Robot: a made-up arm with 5 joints.
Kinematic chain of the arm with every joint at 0, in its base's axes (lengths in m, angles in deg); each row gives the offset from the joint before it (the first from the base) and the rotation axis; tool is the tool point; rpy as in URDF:
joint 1: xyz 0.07 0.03 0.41 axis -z
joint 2: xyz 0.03 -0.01 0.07 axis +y
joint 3: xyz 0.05 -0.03 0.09 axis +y
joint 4: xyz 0.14 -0.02 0 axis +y
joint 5: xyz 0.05 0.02 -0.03 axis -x
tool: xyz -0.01 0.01 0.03 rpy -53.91 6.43 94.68
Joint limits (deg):
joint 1: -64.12..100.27
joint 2: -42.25..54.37
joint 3: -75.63..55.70
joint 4: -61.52..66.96
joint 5: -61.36..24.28
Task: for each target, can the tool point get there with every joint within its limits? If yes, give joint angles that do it. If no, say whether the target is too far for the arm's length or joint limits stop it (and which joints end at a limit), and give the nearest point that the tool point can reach.
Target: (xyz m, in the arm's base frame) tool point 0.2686 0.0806 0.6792
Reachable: yes | joints -28.98 -19.47 -14.44 3.60 -40.68
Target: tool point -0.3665 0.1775 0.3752
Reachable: no: too far | nearest point 0.0016 -0.0022 0.3643 | short by 0.410 m
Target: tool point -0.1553 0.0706 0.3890
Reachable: no: joint limits stop it (at a limit: joint 1, joint 2, joint 3, joint 4, joint 5) | nearest point 0.0016 -0.0023 0.3651 | short by 0.175 m
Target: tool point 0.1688 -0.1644 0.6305
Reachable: yes | joints 50.08 -19.86 11.76 -38.15 -34.84
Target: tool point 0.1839 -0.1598 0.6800
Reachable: yes | joints 51.72 3.98 -51.32 30.91 3.44
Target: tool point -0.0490 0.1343 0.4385
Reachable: no: joint limits stop it (at a limit: joint 1, joint 2, joint 3, joint 4, joint 5) | nearest point 0.0016 -0.0023 0.3651 | short by 0.163 m
